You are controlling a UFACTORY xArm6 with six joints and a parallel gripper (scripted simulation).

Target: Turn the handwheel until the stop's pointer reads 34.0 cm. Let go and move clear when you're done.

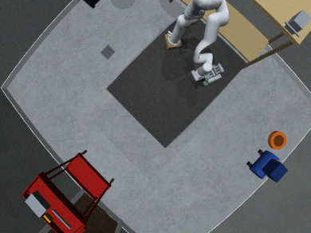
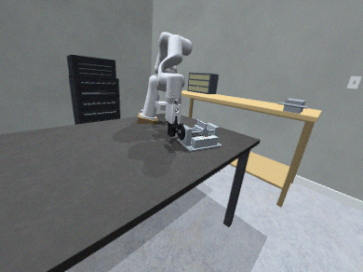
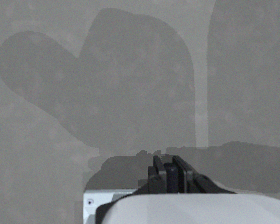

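Right now the handwheel is 2 cm ahead of my hand and 2 cm to the left of it. The rest, counted from my hand: upright knob: 1 cm to the left; then sliding stop: 10 cm ahead, 14 cm to the left, 2 cm above.
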